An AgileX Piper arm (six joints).
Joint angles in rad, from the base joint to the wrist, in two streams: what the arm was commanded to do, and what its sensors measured. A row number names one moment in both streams.
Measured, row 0:
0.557 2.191 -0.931 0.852 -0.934 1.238
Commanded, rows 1 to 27:
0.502 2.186 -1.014 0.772 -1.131 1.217
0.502 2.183 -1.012 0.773 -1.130 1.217
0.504 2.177 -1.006 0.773 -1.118 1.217
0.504 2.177 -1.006 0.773 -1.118 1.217
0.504 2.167 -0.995 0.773 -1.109 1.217
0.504 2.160 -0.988 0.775 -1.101 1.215
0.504 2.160 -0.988 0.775 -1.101 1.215
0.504 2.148 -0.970 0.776 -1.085 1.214
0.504 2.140 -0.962 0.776 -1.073 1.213
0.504 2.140 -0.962 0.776 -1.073 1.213
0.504 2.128 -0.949 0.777 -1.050 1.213
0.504 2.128 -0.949 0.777 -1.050 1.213
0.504 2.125 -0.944 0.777 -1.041 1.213
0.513 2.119 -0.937 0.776 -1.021 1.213
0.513 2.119 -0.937 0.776 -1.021 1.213
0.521 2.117 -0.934 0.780 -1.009 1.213
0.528 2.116 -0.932 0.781 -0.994 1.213
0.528 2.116 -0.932 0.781 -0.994 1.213
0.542 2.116 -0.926 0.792 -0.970 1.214
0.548 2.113 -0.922 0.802 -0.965 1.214
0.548 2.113 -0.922 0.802 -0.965 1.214
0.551 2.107 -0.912 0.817 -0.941 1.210
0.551 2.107 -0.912 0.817 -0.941 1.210
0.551 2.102 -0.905 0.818 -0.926 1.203
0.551 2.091 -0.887 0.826 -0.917 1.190
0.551 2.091 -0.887 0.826 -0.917 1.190
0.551 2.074 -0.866 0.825 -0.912 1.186
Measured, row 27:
0.552 2.116 -0.879 0.834 -0.867 1.212
